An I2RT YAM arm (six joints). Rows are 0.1 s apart.
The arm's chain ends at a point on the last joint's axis. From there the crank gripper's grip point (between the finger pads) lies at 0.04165 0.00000 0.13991 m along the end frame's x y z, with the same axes.
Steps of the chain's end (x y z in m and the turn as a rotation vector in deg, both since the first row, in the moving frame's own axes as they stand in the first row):
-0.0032, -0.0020, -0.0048, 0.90, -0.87, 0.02
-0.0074, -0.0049, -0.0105, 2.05, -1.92, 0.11
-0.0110, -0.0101, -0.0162, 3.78, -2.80, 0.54
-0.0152, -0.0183, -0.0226, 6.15, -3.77, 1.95
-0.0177, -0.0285, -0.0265, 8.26, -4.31, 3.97
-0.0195, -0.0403, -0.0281, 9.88, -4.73, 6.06
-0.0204, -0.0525, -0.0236, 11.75, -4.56, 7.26
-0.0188, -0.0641, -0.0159, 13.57, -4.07, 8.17
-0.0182, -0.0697, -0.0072, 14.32, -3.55, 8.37
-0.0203, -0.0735, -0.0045, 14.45, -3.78, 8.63
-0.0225, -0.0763, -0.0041, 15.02, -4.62, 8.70
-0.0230, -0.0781, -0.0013, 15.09, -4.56, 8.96
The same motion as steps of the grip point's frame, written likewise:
-0.0053, -0.0042, -0.0042, 0.90, -0.87, 0.02
-0.0121, -0.0099, -0.0093, 2.05, -1.92, 0.11
-0.0178, -0.0190, -0.0146, 3.78, -2.80, 0.54
-0.0242, -0.0322, -0.0209, 6.15, -3.77, 1.95
-0.0277, -0.0463, -0.0250, 8.26, -4.31, 3.97
-0.0301, -0.0608, -0.0269, 9.88, -4.73, 6.06
-0.0301, -0.0767, -0.0231, 11.75, -4.56, 7.26
-0.0268, -0.0920, -0.0165, 13.57, -4.07, 8.17
-0.0247, -0.0991, -0.0085, 14.32, -3.55, 8.37
-0.0273, -0.1031, -0.0057, 14.45, -3.78, 8.63
-0.0314, -0.1074, -0.0052, 15.02, -4.62, 8.70
-0.0317, -0.1092, -0.0024, 15.09, -4.56, 8.96

